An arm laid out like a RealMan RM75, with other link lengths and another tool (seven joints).
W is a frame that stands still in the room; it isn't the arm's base.
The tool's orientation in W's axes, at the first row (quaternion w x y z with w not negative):
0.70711, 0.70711, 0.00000, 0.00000
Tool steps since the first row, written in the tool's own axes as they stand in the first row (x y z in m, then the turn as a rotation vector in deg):
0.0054, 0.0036, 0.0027, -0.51, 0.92, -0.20
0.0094, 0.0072, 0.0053, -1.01, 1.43, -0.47
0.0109, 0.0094, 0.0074, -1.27, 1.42, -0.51
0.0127, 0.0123, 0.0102, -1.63, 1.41, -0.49
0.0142, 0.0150, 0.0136, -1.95, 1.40, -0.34
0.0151, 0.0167, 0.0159, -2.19, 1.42, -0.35
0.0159, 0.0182, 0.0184, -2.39, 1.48, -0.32
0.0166, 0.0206, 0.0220, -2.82, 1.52, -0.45
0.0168, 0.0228, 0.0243, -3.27, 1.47, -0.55
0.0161, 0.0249, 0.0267, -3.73, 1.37, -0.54
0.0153, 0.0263, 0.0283, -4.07, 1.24, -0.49
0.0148, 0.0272, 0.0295, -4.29, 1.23, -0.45
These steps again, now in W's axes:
0.0054, -0.0027, 0.0036, -0.51, 0.20, 0.92
0.0094, -0.0053, 0.0072, -1.01, 0.47, 1.43
0.0109, -0.0074, 0.0094, -1.27, 0.51, 1.42
0.0127, -0.0102, 0.0123, -1.63, 0.49, 1.41
0.0142, -0.0136, 0.0150, -1.95, 0.34, 1.40
0.0151, -0.0159, 0.0167, -2.19, 0.35, 1.42
0.0159, -0.0184, 0.0182, -2.39, 0.32, 1.48
0.0166, -0.0220, 0.0206, -2.82, 0.45, 1.52
0.0168, -0.0243, 0.0228, -3.27, 0.55, 1.47
0.0161, -0.0267, 0.0249, -3.73, 0.54, 1.37
0.0153, -0.0283, 0.0263, -4.07, 0.49, 1.24
0.0148, -0.0295, 0.0272, -4.29, 0.45, 1.23

